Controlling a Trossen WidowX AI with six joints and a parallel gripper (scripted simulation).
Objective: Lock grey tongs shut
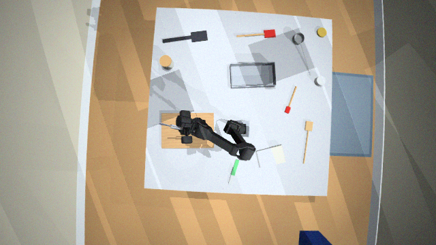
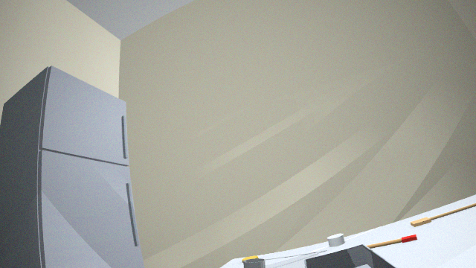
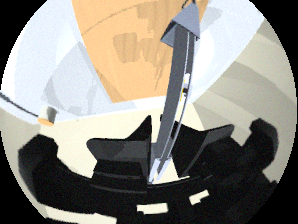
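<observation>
Now: gripper tip 150 mm above the wooden board, 30 mm to the left of it and 10 mm past it. Also, from my gripper tip: cream block: 600 mm to the right, 190 mm behind, 140 mm below; then green-handled tool: 340 mm to the right, 310 mm behind, 150 mm below; then roasting tin: 470 mm to the right, 370 mm ahead, 130 mm below.
</observation>
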